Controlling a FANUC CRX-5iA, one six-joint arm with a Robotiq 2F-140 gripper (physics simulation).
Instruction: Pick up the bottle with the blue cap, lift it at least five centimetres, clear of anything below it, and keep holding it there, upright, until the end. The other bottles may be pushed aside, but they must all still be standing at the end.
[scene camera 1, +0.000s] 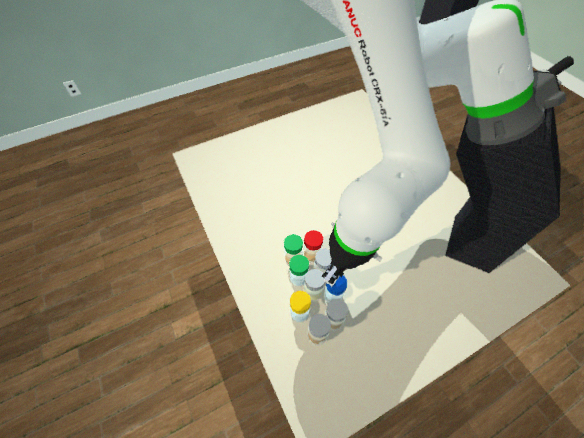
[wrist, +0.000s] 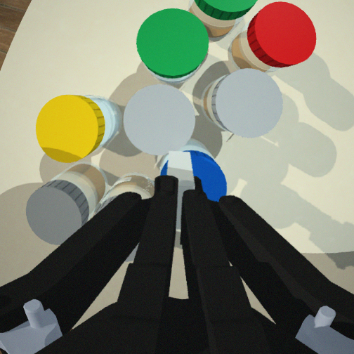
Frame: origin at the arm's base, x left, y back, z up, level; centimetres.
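Seen in the pictures: arm's base, origin of its link: (scene camera 1: 503, 123).
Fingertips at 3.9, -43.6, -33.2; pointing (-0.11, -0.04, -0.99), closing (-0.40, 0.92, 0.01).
Note:
Pixels of each thing's middle, then the offset from my fingertips to it, as dx, dy, dz. Level surfaces: height alone.
- bottle with the blue cap, middle of its body: (scene camera 1: 335, 289) +1.1, +1.8, -5.5
- yellow-capped bottle, middle of its body: (scene camera 1: 299, 307) +1.0, -9.3, -5.5
- red-capped bottle, middle of its body: (scene camera 1: 312, 246) -13.7, +2.8, -5.5
- cream mat, height of its surface: dz -10.7
The bottle with the blue cap (scene camera 1: 337, 285) (wrist: 214, 177) stands upright at the right side of the group in the scene view. My gripper (scene camera 1: 330, 275) (wrist: 178, 168) is shut with nothing between its fingers. Its closed pads are over the blue cap and hide part of it in the wrist view. The exact height gap is hard to tell. A light grey-capped bottle (scene camera 1: 315, 280) (wrist: 159, 119) stands close beside the blue one, and another light grey-capped bottle (scene camera 1: 323, 258) (wrist: 249, 103) stands behind.
Standing around are a yellow-capped bottle (scene camera 1: 300, 302) (wrist: 69, 128), dark grey-capped bottles (scene camera 1: 337, 310) (scene camera 1: 319, 326), green-capped bottles (scene camera 1: 299, 265) (scene camera 1: 293, 244) and a red-capped bottle (scene camera 1: 313, 240) (wrist: 282, 34). They stand on a cream mat (scene camera 1: 225, 200).

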